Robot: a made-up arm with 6 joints.
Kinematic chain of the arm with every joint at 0, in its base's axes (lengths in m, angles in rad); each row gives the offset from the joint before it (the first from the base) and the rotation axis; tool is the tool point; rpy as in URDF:
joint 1: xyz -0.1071 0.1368 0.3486 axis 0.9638 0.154 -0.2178
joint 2: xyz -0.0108 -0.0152 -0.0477 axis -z
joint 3: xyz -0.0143 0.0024 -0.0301 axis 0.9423 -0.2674 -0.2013
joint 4: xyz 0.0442 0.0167 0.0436 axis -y
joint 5: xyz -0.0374 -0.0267 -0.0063 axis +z
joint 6: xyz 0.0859 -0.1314 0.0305 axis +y
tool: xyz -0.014 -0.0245 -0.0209 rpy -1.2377 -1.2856 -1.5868
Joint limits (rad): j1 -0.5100..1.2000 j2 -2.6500..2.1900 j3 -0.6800..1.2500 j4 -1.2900..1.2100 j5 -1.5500..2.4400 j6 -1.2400..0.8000
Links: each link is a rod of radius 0.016 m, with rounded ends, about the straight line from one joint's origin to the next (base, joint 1, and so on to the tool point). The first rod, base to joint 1, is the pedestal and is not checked.
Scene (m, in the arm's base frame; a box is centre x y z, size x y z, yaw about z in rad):
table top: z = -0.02
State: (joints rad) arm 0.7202 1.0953 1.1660 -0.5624 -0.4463 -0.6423
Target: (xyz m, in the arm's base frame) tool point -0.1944 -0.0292 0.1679
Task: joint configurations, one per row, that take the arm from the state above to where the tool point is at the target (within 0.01 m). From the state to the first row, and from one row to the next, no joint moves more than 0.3 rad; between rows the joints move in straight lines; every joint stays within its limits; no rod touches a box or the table.
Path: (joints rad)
1: 0.4268 0.9716 1.1155 -0.5508 -0.3845 -0.6833
2: 0.1335 0.8478 1.0650 -0.5391 -0.3227 -0.7243
3: -0.1599 0.7241 1.0145 -0.5275 -0.2610 -0.7653

